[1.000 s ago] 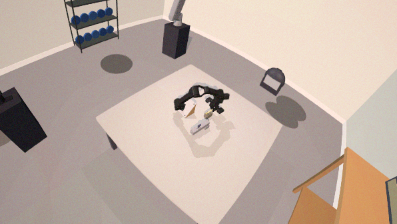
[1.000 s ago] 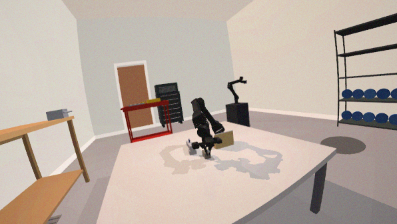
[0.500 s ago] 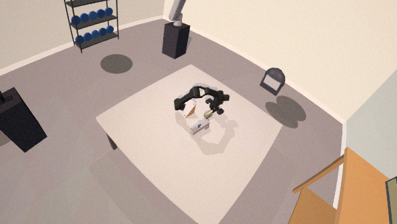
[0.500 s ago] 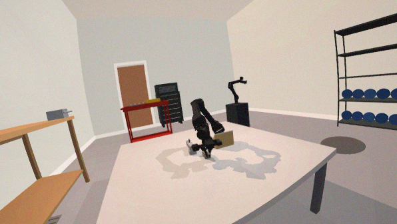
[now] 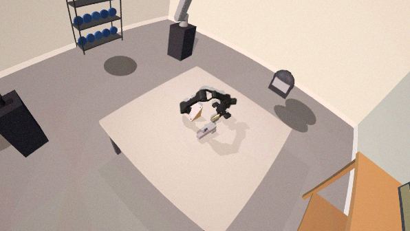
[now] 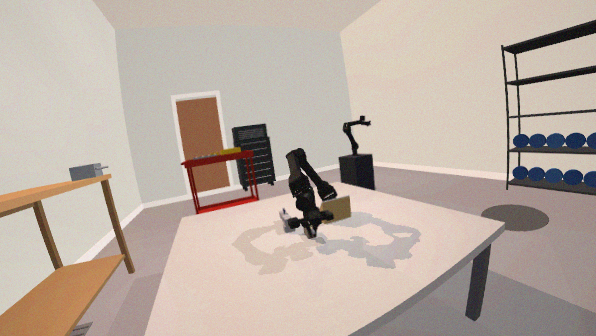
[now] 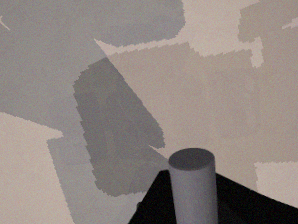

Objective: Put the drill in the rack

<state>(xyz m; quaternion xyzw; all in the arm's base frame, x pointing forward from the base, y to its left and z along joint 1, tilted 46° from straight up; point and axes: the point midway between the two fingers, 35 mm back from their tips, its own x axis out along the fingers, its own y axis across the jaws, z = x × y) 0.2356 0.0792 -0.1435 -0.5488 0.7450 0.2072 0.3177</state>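
Right now my gripper tip is 50 mm to the left of the brown rack, 20 mm past it and 10 mm below it. Round my gripper tip: dark blue key: 250 mm to the right, 40 mm above, 10 mm ahead; then grey block: 230 mm to the right, 20 mm ahead, 20 mm above.
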